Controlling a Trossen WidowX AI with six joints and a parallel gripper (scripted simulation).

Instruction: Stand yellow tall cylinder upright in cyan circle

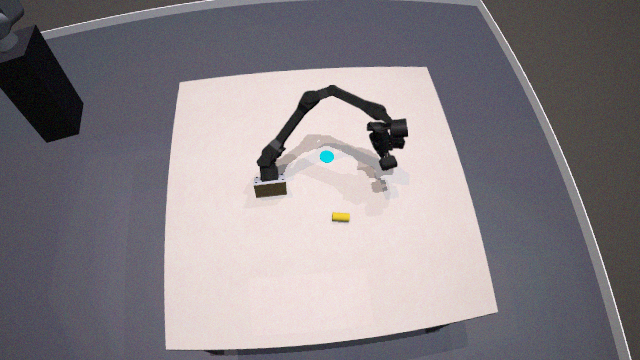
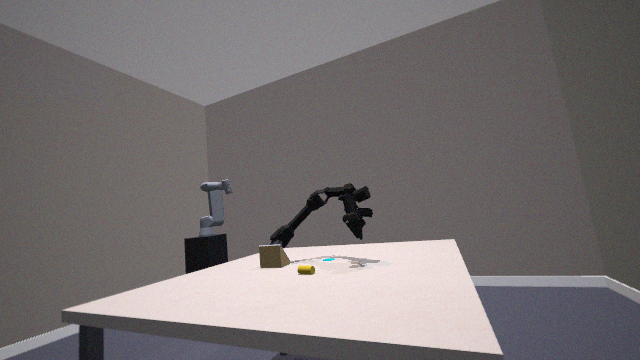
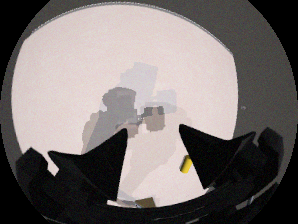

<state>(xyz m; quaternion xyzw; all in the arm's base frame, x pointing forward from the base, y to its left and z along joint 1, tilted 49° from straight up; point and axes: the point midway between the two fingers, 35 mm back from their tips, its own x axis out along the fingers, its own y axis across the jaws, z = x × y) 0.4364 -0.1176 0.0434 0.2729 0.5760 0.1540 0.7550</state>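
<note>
My gripper tip is now 21 cm past the yellow cylinder, 14 cm to the left of it and 9 cm above it. Also, from my gripper tip: cyan circle 19 cm behind, 15 cm to the left, 11 cm below.
</note>
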